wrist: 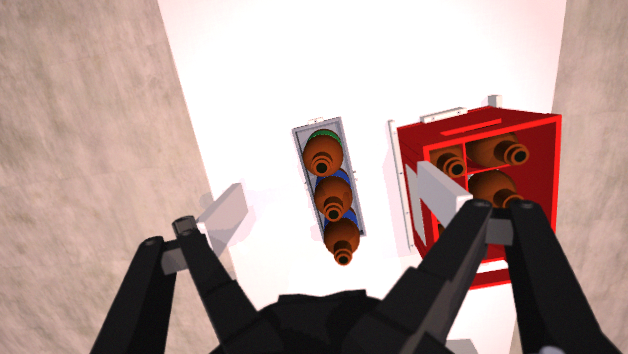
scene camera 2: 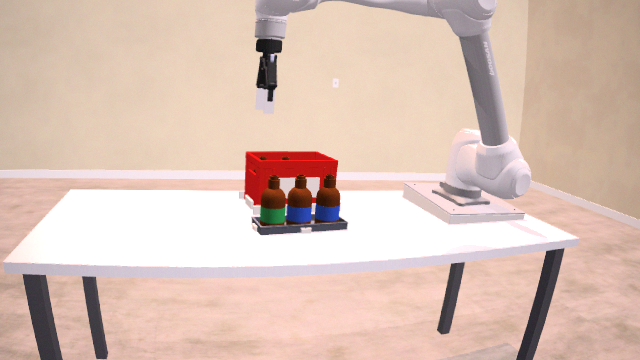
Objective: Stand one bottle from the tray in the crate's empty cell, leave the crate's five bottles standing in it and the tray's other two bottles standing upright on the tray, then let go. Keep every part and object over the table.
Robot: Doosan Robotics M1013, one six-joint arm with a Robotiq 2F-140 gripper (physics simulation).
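Places are measured from the arm's base along level axes (x right, y ahead, z up), in metres.
Where they show: gripper, between the fingertips: (wrist: 328, 188) (scene camera 2: 263, 111); arm's base, origin of its link: (scene camera 2: 460, 198).
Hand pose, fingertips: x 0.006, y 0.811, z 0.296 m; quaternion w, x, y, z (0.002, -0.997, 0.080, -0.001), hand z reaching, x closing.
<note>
Things, the pixels of their centre, and the offset from my fingertips. "*": a spot on its surface instead. Level surfaces: height alone.
- dark tray, a spot on its surface: (wrist: 331, 125) * dy +0.002, dx +0.005, dz -0.337 m
- red crate, middle of its body: (wrist: 466, 194) (scene camera 2: 289, 180) dy -0.182, dx +0.212, dz -0.255 m
- white table, height of its surface: dz -0.342 m
My gripper (scene camera 2: 265, 101) (wrist: 328, 188) is open and empty, high above the table. In the wrist view its fingers lie either side of the tray bottles, and the right finger covers part of the crate. The dark tray (scene camera 2: 280, 230) (wrist: 331, 125) holds three upright brown bottles: a green-banded one (scene camera 2: 273, 201) (wrist: 323, 154) at one end, a blue-banded one (scene camera 2: 299, 200) (wrist: 332, 194) in the middle and another blue-banded one (scene camera 2: 328, 198) (wrist: 342, 236) at the other end. The red crate (scene camera 2: 295, 164) (wrist: 417, 138) holds brown bottles (scene camera 2: 285, 158) (wrist: 452, 162); its empty cell cannot be made out.
The white table (scene camera 2: 150, 235) (wrist: 260, 75) carries all of this. Light strips (wrist: 444, 115) lie along the crate's base. In the scene view the crate stands behind the tray, close to it. The arm's base plate (scene camera 2: 480, 209) is at the table's right.
</note>
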